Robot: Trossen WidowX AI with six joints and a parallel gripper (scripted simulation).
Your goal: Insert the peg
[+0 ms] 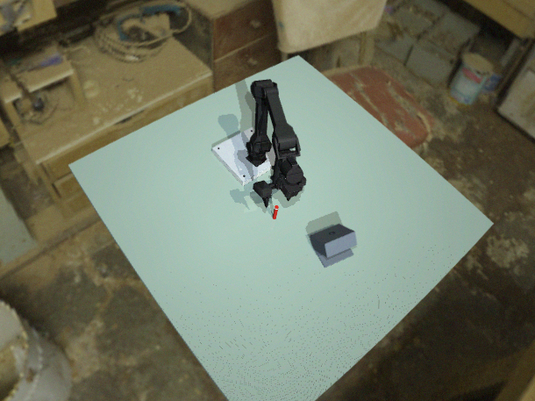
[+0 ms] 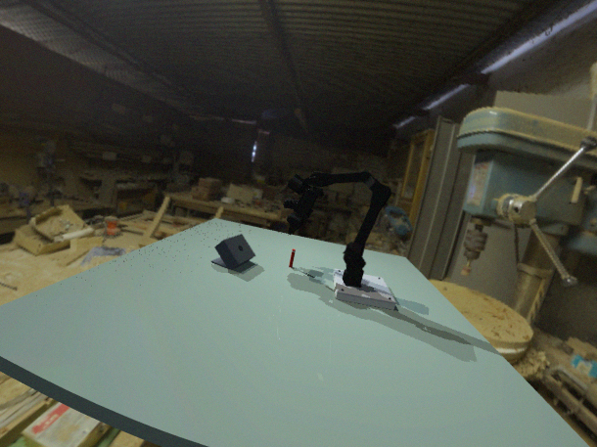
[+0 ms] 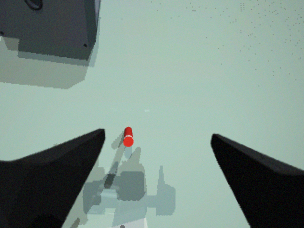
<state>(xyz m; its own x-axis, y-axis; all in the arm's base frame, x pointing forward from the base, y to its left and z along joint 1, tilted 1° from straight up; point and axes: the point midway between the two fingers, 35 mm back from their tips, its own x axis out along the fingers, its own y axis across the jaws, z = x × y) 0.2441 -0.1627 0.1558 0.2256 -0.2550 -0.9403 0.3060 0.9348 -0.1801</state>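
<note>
Right now my gripper tip is 20 mm past the red peg, 30 mm to the right of it and 100 mm above it. From my gripper tip the other things lie so: grey sloped panel: 220 mm ahead, 90 mm to the left, 110 mm below.
</note>
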